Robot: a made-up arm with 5 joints.
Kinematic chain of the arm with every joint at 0, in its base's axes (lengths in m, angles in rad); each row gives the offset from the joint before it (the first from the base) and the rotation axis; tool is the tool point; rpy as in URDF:
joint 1: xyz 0 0 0.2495 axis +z
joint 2: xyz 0 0 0 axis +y
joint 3: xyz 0.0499 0 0.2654 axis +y
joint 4: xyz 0.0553 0 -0.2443 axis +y
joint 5: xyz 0.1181 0 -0.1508 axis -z
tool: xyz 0 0 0 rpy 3.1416 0 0
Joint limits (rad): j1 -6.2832..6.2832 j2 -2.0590..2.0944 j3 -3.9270..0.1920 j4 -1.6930..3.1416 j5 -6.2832..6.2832
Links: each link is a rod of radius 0.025 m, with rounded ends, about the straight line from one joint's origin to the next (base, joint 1, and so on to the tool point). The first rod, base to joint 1, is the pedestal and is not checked.
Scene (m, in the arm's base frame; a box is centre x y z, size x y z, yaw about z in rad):
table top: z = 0
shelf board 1: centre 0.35 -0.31 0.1 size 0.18 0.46 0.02 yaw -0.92
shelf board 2: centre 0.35 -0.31 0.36 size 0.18 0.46 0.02 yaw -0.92
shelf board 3: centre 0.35 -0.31 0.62 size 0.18 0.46 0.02 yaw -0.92
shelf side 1: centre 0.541 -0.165 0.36 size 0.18 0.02 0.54 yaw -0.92
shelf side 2: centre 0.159 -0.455 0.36 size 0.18 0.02 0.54 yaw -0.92
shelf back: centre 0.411 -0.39 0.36 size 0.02 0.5 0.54 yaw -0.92
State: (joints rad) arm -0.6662 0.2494 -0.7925 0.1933 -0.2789
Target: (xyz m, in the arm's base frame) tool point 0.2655 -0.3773 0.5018
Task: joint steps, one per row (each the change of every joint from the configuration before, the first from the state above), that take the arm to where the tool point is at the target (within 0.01 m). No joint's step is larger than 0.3 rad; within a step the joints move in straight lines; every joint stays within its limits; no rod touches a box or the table.
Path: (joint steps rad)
1: 0.0776 -0.2846 0.2693 0.1076 0.0000
2: 0.0775 -0.2846 0.2693 0.1076 0.0000
3: -0.2352 -0.2387 -0.1257 -0.1182 0.0000
4: -0.2353 -0.2388 -0.1258 -0.1183 0.0000
5: 0.0080 0.2374 -0.1862 -0.0345 0.0000
6: 0.0080 0.2375 -0.1862 -0.0345 0.0000
7: 0.0080 0.2374 -0.1862 -0.0345 0.0000

